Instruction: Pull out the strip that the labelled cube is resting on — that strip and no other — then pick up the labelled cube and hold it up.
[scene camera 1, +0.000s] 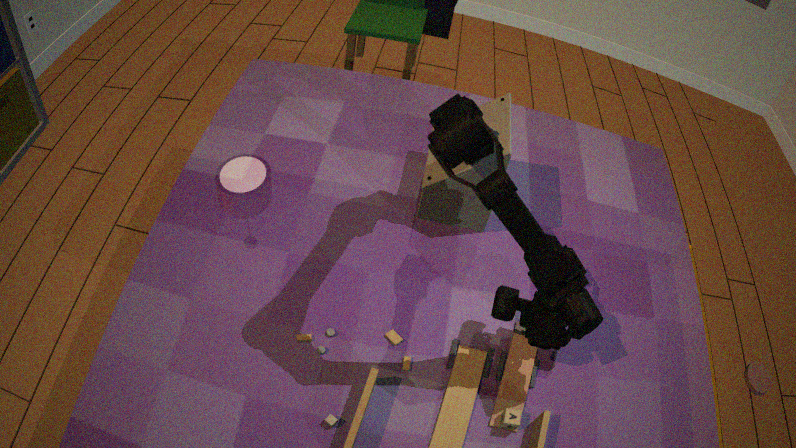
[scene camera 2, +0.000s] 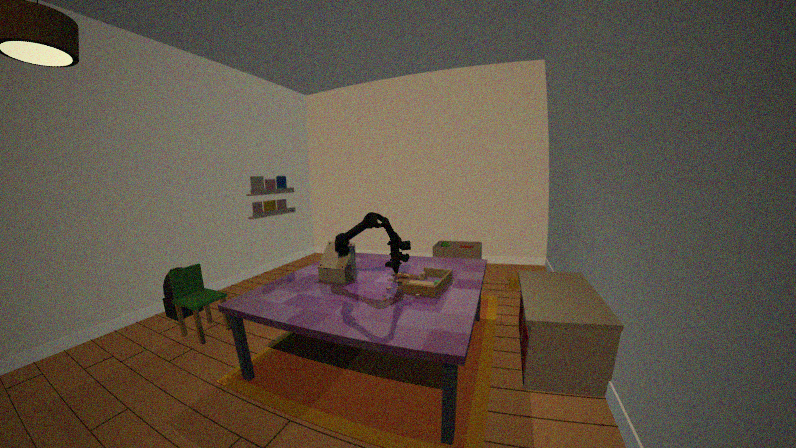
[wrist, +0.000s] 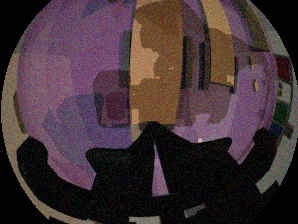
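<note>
My gripper (scene camera 1: 527, 336) (wrist: 152, 124) in sight. A strip (scene camera 1: 515, 381) visible too.
</note>
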